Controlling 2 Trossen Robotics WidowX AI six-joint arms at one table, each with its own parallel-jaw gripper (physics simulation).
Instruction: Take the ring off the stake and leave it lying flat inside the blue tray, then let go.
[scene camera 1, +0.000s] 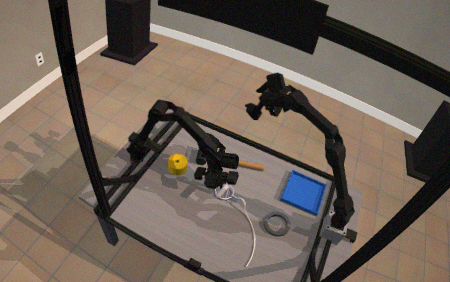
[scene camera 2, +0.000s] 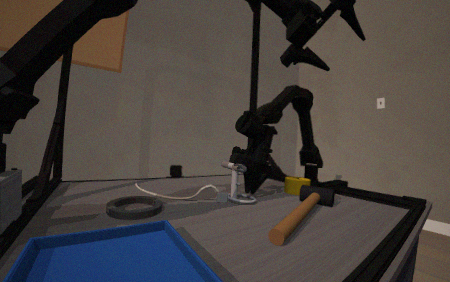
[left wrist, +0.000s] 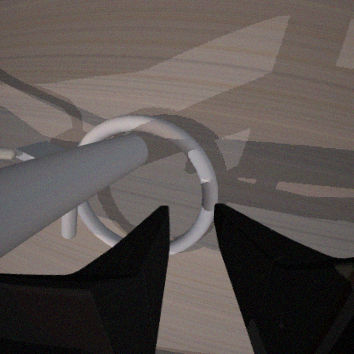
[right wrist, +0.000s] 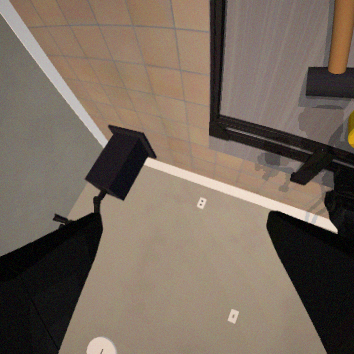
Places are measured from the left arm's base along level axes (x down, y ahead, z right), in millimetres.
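Where they show: left gripper, between the fingertips: (scene camera 1: 218, 188) (scene camera 2: 249, 193) (left wrist: 191, 212); right gripper, between the fingertips: (scene camera 1: 251, 98) (scene camera 2: 345, 56) (right wrist: 186, 220); left arm's base, origin of its link: (scene camera 1: 137, 156) (scene camera 2: 310, 179) (right wrist: 345, 177); right arm's base, origin of its link: (scene camera 1: 337, 222).
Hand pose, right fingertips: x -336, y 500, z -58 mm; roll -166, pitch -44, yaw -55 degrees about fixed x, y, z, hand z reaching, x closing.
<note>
Things, the pixels of their top centre, and the offset from my right fingertips. "*": a spot on its surface instead.
- white stake, centre of its top: (scene camera 2: 233, 163) (scene camera 1: 225, 186) dx +250, dy -100, dz +279 mm
- white ring, a spot on its surface: (left wrist: 200, 165) * dx +347, dy -127, dz +248 mm
- blue tray, centre of its top: (scene camera 2: 111, 262) (scene camera 1: 305, 191) dx +334, dy +302, dz +254 mm
- dark grey ring, centre of its top: (scene camera 2: 135, 203) (scene camera 1: 277, 223) dx +341, dy +132, dz +418 mm
- white cable, a spot on its surface: (scene camera 2: 170, 197) * dx +352, dy +18, dz +412 mm
- hammer with an orange handle, centre of its top: (scene camera 2: 305, 196) (scene camera 1: 231, 157) dx +306, dy -45, dz +70 mm
- yellow cylinder, centre of its top: (scene camera 2: 297, 178) (scene camera 1: 177, 161) dx +306, dy -301, dz +104 mm
A white stake (scene camera 1: 224, 189) (scene camera 2: 234, 184) (left wrist: 75, 170) with a crossbar stands upright on the table. A white ring (scene camera 2: 245, 202) (left wrist: 200, 165) lies low around its foot. The blue tray (scene camera 1: 302, 192) (scene camera 2: 110, 260) is empty. My left gripper (scene camera 1: 218, 183) (scene camera 2: 250, 190) (left wrist: 191, 212) is part open and empty, pointing down close beside the stake; its fingertips appear just above the ring, whose near right arc shows between them in the left wrist view. My right gripper (scene camera 1: 256, 100) (scene camera 2: 346, 54) (right wrist: 186, 220) is wide open and empty, high beyond the table's back edge.
A dark grey ring (scene camera 1: 266, 226) (scene camera 2: 134, 214) lies flat near the tray. A white cable (scene camera 1: 254, 235) (scene camera 2: 170, 195) runs from beside the stake. A hammer with an orange handle (scene camera 1: 250, 165) (scene camera 2: 295, 220) (right wrist: 342, 35) and a yellow cylinder (scene camera 1: 177, 165) (scene camera 2: 297, 185) are near the left arm.
</note>
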